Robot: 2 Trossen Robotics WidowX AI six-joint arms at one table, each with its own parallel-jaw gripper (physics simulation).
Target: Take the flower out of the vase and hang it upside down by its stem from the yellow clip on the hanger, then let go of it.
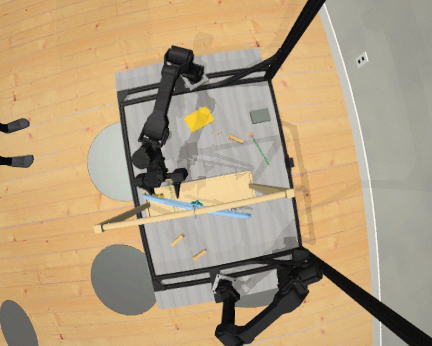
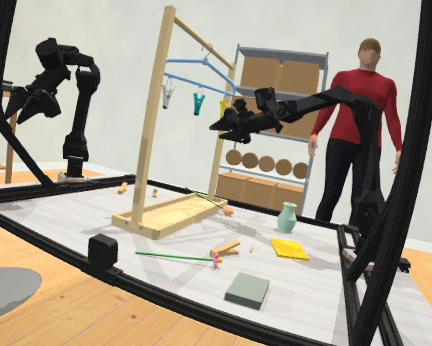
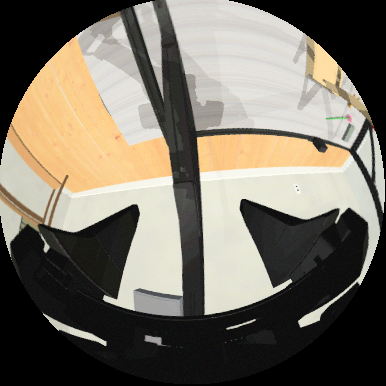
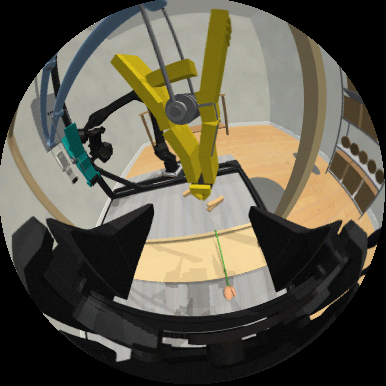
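Pixels of known places: left gripper, fingertip midpoint: (image 1: 305,266) (image 2: 10,121) (image 3: 189,207) (image 4: 98,167); right gripper, fingertip midpoint: (image 2: 214,132) (image 4: 203,210); left arm's base at its link origin: (image 1: 224,285) (image 2: 73,175) (image 4: 172,168); right arm's base at its link origin: (image 1: 194,76).
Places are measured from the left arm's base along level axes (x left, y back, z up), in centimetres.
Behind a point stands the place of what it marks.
Note:
The orange-headed flower (image 1: 171,190) @(x 36.2, y -37.4, z 0.2 cm) (image 2: 205,198) @(x 35.2, y -35.6, z 0.8 cm) (image 4: 222,257) @(x 35.1, y -34.8, z 1.1 cm) is out of the vase, low over the wooden stand base, its green stem slanted; whether it rests there is unclear. The yellow clip (image 1: 159,195) @(x 35.0, y -38.0, z 31.8 cm) (image 2: 224,107) @(x 34.7, y -37.9, z 32.4 cm) (image 4: 212,65) hangs from the blue hanger (image 1: 225,214) @(x 14.5, y -39.5, z 43.0 cm) (image 2: 185,60) @(x 14.8, y -40.1, z 42.4 cm), with no stem in its jaws. My right gripper (image 1: 162,191) (image 2: 217,132) @(x 33.6, y -36.3, z 23.5 cm) (image 4: 203,210) @(x 33.6, y -36.3, z 23.5 cm) is open and empty, just in front of and below the clip. My left gripper (image 2: 13,119) @(x -26.1, y -23.7, z 18.6 cm) (image 3: 189,207) @(x -26.1, y -23.7, z 18.6 cm) is open and empty, far from the stand. The green vase (image 2: 286,220) @(x 44.8, y -63.1, z 0.9 cm) stands upright.
Teal clip (image 2: 198,103) @(x 22.5, y -39.5, z 31.3 cm) (image 4: 80,154) @(x 23.8, y -38.7, z 31.2 cm) and white clip (image 2: 167,96) @(x 10.7, y -40.6, z 31.1 cm) hang beside the yellow one. A pink flower (image 1: 261,151) @(x 0.9, y -66.3, z -2.2 cm) (image 2: 175,256) @(x 1.4, y -66.8, z -2.2 cm) (image 3: 337,118) @(x 0.9, y -65.9, z -2.3 cm), wooden pegs, a yellow square (image 1: 199,119) @(x 32.9, y -72.6, z -2.6 cm) (image 2: 289,249) @(x 32.3, y -73.6, z -2.7 cm) and a grey block (image 1: 260,116) @(x 5.8, y -82.3, z -1.7 cm) (image 2: 247,290) @(x 4.2, y -83.7, z -1.8 cm) lie on the table.

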